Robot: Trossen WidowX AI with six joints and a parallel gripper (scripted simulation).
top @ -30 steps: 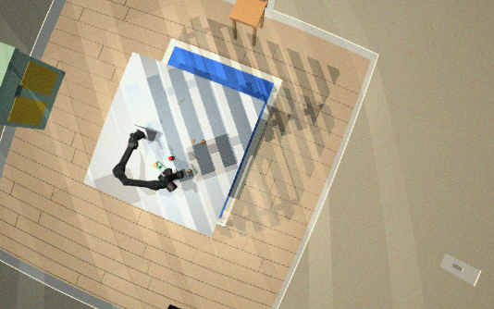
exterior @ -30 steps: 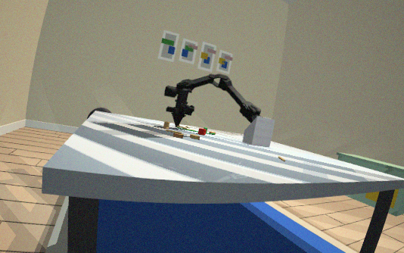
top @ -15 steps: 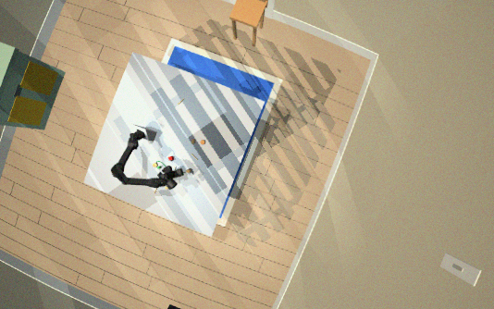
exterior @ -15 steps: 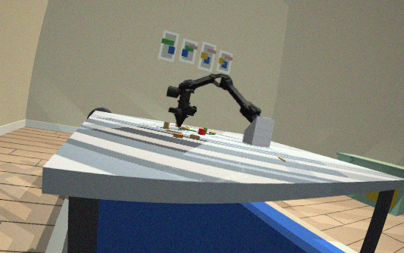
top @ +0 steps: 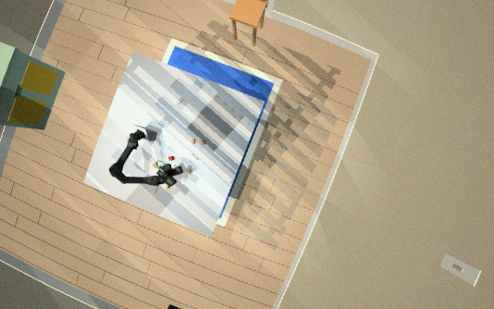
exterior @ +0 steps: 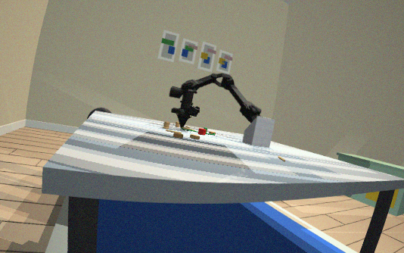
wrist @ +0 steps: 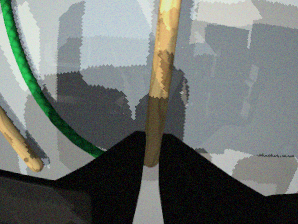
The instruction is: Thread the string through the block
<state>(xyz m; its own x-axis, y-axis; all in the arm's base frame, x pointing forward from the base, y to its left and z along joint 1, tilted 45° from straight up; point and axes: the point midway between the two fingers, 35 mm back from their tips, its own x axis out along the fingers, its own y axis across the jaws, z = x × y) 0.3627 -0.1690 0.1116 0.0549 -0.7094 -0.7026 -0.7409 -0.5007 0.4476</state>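
The red block is 90 mm to the left of my gripper tip and 90 mm behind it. Round my gripper tip: stick 600 mm to the left, 210 mm behind, 10 mm below; then round wooden button 200 mm behind, 20 mm to the right, 10 mm below.
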